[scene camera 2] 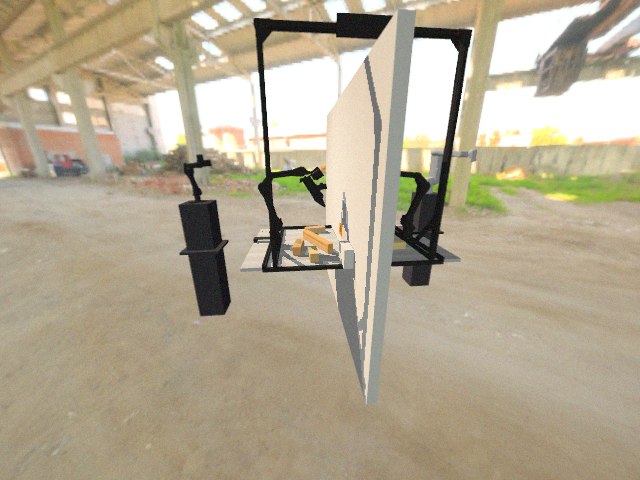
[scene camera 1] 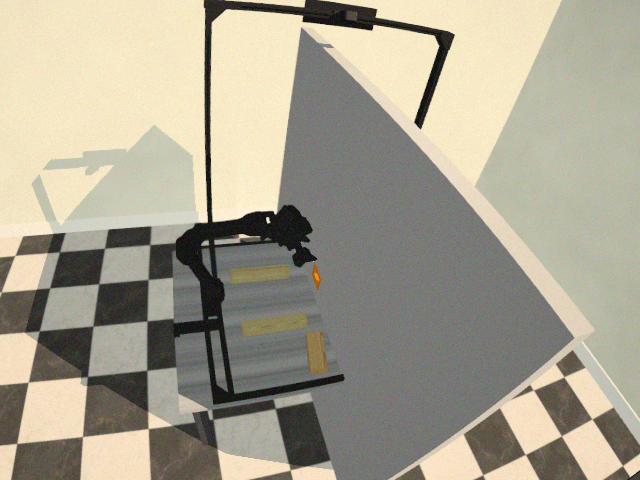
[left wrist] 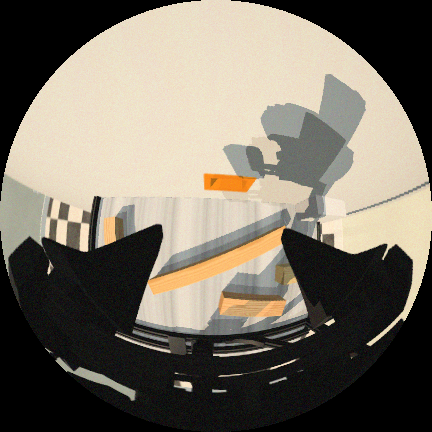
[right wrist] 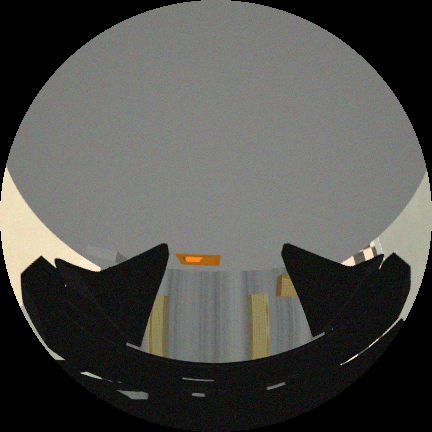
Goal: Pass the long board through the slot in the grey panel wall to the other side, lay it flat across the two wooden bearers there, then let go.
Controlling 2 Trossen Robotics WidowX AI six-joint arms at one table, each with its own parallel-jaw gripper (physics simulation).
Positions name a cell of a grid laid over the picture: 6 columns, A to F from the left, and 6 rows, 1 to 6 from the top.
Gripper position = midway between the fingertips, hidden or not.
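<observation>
Scene camera 1 shows the right gripper (scene camera 1: C4), which is open with nothing in it, and a grey panel wall (scene camera 1: E4). Scene camera 2 has the wall (scene camera 2: D2) too. In the left wrist view there's the left gripper (left wrist: D4), also open and holding nothing, plus an orange-edged slot (left wrist: C3) and the wall (left wrist: C2). The right wrist view gives you the right gripper (right wrist: D4) again, along with the wall (right wrist: D2).
</observation>
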